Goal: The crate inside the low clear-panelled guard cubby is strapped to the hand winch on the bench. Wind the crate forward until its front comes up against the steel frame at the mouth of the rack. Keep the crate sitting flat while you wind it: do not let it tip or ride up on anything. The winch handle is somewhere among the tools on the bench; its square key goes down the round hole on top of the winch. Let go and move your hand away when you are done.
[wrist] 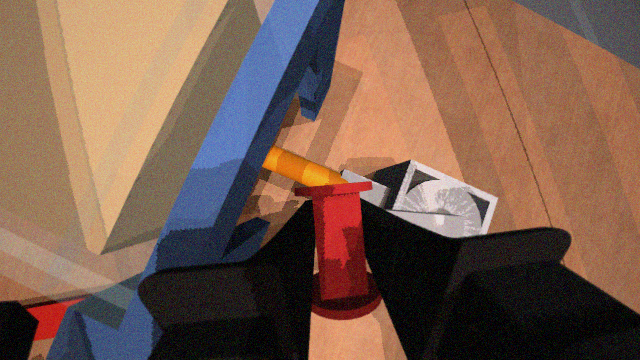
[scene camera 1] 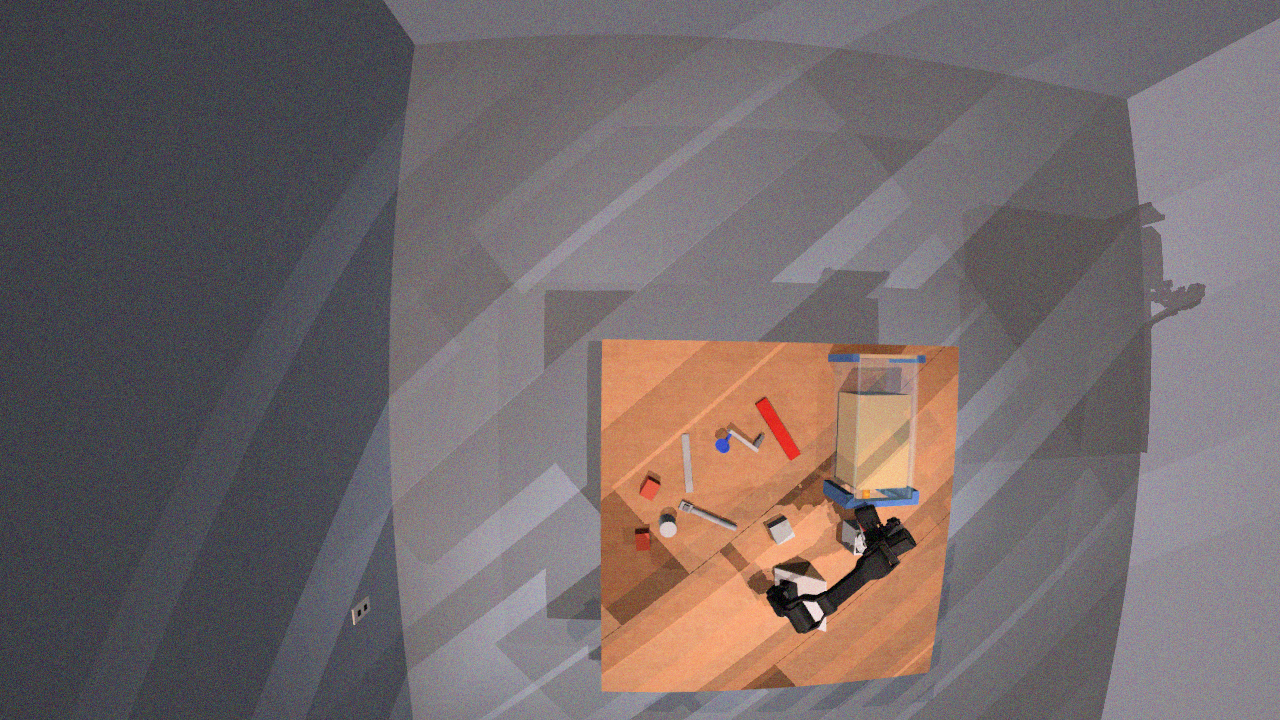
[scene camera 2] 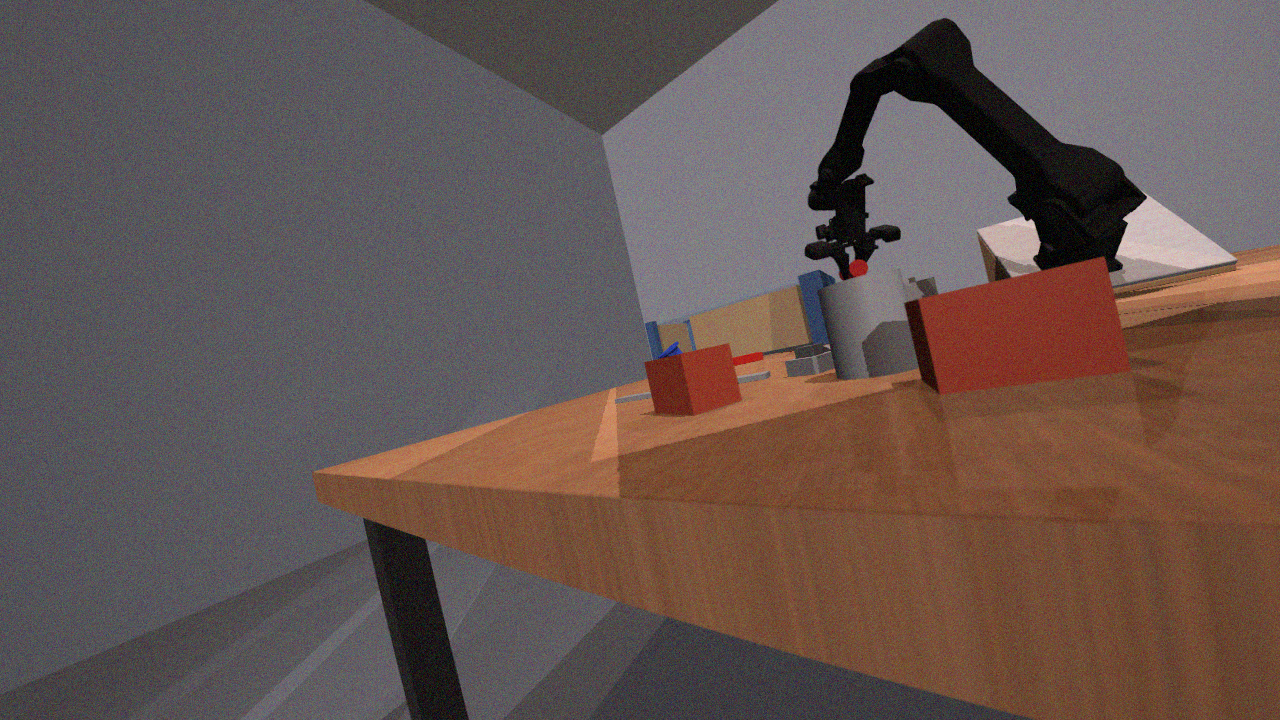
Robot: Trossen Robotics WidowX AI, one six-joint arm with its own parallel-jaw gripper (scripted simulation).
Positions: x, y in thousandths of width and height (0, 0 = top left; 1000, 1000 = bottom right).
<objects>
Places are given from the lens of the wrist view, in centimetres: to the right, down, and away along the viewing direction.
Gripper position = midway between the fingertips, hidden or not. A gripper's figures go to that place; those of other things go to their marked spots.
gripper (wrist: 518, 568): 1, 2, 11
red grip (wrist: 535, 804): 1, 5, 8
red bar (wrist: 77, 874): -33, 16, 20
grey winch (wrist: 673, 532): 10, 1, 16
The marked spots on the grey winch and the red bar are 46 cm apart.
</objects>
